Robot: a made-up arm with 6 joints.
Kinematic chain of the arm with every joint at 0, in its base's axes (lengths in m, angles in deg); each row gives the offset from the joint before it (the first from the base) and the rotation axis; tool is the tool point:
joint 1: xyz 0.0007 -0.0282 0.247 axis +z
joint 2: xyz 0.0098 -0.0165 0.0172 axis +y
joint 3: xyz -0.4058 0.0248 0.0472 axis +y
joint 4: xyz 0.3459 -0.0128 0.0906 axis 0.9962 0 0.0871
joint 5: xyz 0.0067 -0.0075 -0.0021 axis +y
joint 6: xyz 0.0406 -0.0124 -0.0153 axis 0.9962 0 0.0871
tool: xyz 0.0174 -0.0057 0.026
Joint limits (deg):
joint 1: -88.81..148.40
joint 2: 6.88..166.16
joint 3: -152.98..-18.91
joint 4: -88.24..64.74
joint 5: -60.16..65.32
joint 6: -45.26..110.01
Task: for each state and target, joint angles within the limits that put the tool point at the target. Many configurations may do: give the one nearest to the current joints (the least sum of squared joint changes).
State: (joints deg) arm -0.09 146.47 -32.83 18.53 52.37 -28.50
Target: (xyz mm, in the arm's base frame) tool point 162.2 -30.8 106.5
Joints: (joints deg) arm -0.32 149.26 -18.91 17.96 60.42 -27.70
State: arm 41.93 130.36 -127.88 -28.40 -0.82 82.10
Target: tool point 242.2 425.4 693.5
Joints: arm 68.54 95.64 -88.84 -20.81 10.24 85.40
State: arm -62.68 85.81 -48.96 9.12 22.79 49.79
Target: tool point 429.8 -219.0 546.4
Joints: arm -19.06 92.33 -66.88 10.61 19.87 47.64
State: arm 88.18 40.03 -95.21 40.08 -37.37 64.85
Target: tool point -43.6 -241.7 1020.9
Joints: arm 64.78 49.21 -126.59 36.28 -33.65 67.32
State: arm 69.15 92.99 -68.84 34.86 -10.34 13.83
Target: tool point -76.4 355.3 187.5
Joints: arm 106.02 121.22 -38.19 38.34 -3.28 14.41
